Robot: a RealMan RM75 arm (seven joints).
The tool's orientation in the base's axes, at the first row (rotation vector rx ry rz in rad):
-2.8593 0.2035 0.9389
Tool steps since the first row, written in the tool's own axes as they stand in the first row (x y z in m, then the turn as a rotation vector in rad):
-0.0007 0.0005 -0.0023 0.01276 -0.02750 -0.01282
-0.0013 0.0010 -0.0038 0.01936 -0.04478 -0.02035
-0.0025 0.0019 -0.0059 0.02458 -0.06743 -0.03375
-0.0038 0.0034 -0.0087 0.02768 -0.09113 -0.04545
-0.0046 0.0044 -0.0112 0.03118 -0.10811 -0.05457
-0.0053 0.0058 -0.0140 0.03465 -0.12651 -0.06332
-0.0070 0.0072 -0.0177 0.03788 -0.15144 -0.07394
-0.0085 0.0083 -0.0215 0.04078 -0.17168 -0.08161
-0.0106 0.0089 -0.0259 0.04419 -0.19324 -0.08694
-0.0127 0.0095 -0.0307 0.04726 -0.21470 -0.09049
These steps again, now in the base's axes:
0.0007 -0.0008 0.0022 0.02218 0.02385 0.00474
0.0010 -0.0015 0.0037 0.03468 0.03905 0.00815
0.0011 -0.0026 0.0061 0.05038 0.05871 0.01748
0.0014 -0.0044 0.0090 0.06357 0.07986 0.02679
0.0021 -0.0057 0.0114 0.07447 0.09478 0.03330
0.0029 -0.0075 0.0139 0.08537 0.11116 0.03963
0.0035 -0.0093 0.0178 0.09825 0.13368 0.04810
0.0043 -0.0109 0.0216 0.10837 0.15209 0.05405
0.0051 -0.0120 0.0263 0.11776 0.17213 0.05792
0.0061 -0.0131 0.0314 0.12584 0.19239 0.06057

